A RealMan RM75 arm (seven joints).
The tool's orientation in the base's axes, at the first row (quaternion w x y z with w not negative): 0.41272 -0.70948 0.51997 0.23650
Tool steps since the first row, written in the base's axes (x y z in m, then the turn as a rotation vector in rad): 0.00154 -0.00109 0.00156 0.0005 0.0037 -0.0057; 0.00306 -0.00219 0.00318 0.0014 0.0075 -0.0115; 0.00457 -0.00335 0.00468 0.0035 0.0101 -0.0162; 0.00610 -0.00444 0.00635 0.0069 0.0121 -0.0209; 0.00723 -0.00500 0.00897 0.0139 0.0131 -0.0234; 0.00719 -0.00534 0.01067 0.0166 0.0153 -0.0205; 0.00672 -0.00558 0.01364 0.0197 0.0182 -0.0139; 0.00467 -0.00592 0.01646 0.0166 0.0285 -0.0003; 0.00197 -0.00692 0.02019 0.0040 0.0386 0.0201; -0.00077 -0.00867 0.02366 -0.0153 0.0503 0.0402; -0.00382 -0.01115 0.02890 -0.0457 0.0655 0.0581; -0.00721 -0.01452 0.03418 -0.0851 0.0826 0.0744; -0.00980 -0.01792 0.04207 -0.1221 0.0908 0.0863
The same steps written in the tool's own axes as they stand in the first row. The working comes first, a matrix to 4 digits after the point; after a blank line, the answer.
The tool's axes in the first row as the columns of a matrix, in the base's axes (used below as rounded here):
0.3474 -0.9330 0.0936
-0.5426 -0.1186 0.8316
-0.7648 -0.3397 -0.5475

-0.00007 -0.00184 -0.00162 0.0025 0.0010 0.0062; -0.00018 -0.00368 -0.00328 0.0052 0.0017 0.0127; -0.00017 -0.00546 -0.00492 0.0081 0.0010 0.0176; -0.00033 -0.00732 -0.00660 0.0118 -0.0008 0.0222; -0.00164 -0.00920 -0.00839 0.0156 -0.0066 0.0250; -0.00277 -0.00970 -0.00961 0.0131 -0.0103 0.0255; -0.00507 -0.01024 -0.01148 0.0076 -0.0158 0.0246; -0.00775 -0.00925 -0.01350 -0.0095 -0.0188 0.0254; -0.01100 -0.00788 -0.01662 -0.0349 -0.0151 0.0215; -0.01366 -0.00629 -0.02024 -0.0634 -0.0053 0.0184; -0.01738 -0.00493 -0.02545 -0.0959 0.0151 0.0184; -0.02077 -0.00316 -0.03146 -0.1313 0.0443 0.0200; -0.02586 -0.00302 -0.03885 -0.1577 0.0738 0.0168
